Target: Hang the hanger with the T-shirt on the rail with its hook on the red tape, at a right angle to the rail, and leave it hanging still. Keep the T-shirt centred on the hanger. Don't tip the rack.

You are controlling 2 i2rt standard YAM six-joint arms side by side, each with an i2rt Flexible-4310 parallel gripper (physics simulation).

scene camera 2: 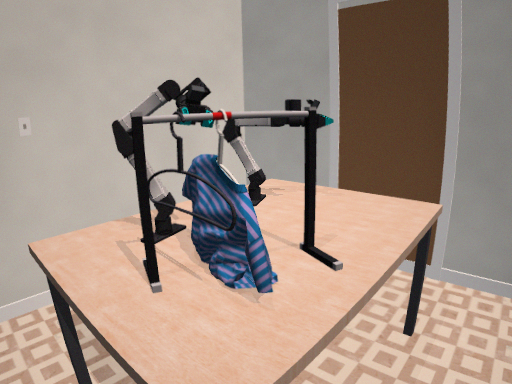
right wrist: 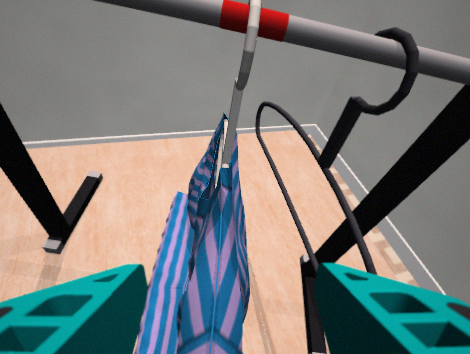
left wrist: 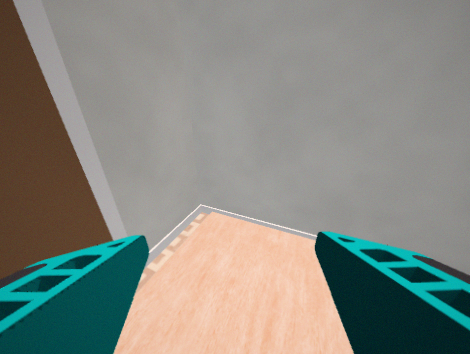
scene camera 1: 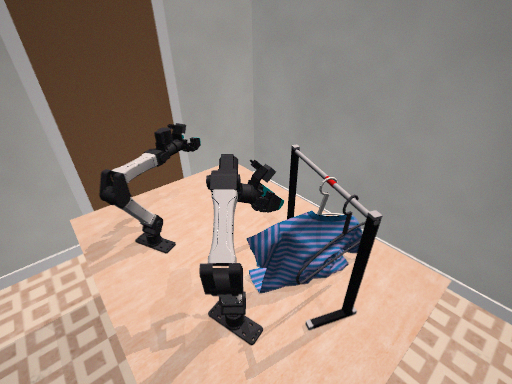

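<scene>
The light hanger (scene camera 1: 324, 204) (scene camera 2: 220, 147) (right wrist: 233, 120) hangs by its hook over the red tape (scene camera 1: 330, 181) (scene camera 2: 218, 115) (right wrist: 274, 25) on the rail, looking about at a right angle to it. The blue and pink striped T-shirt (scene camera 1: 295, 240) (scene camera 2: 205, 240) (right wrist: 212, 250) is on the hanger, its lower part near the table; whether it touches, and exact centring, I cannot tell. My right gripper (scene camera 1: 275, 196) (scene camera 2: 196, 118) (right wrist: 231, 276) is open and empty, back from the hanger on the robot side. My left gripper (scene camera 1: 191, 139) (left wrist: 232, 241) is open and empty, far from the rack.
The rack (scene camera 1: 360, 265) (scene camera 2: 310, 185) stands upright on the table (scene camera 1: 190, 285) (scene camera 2: 360, 215). A black hanger (scene camera 1: 346, 222) (scene camera 2: 180, 155) (right wrist: 340, 132) hangs on the rail (scene camera 2: 270, 115) (right wrist: 345, 37) beside the T-shirt, between it and the nearer post in scene camera 1.
</scene>
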